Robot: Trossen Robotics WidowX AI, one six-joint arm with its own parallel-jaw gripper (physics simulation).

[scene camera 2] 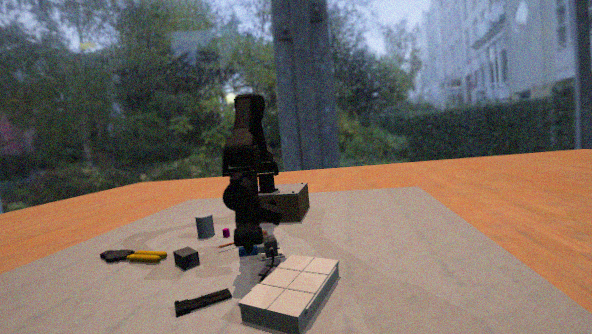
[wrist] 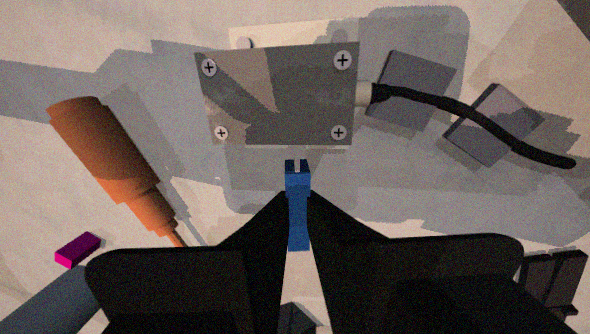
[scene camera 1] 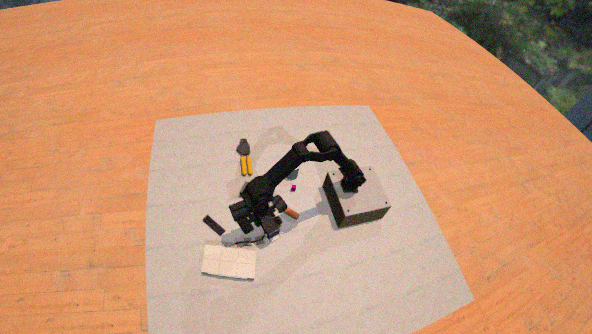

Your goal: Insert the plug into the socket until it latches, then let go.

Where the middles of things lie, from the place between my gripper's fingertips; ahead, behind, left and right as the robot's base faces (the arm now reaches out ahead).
The socket [wrist: 295, 83] is 30 mm behind my hand and 40 mm to the left of it. Round my hand: blue plug [wrist: 297, 173] 10 mm to the left; then orange-handled screwdriver [wrist: 90, 129] 80 mm behind, 70 mm to the right; then black bar [wrist: 550, 279] 200 mm ahead, 20 mm to the left, 10 mm below.
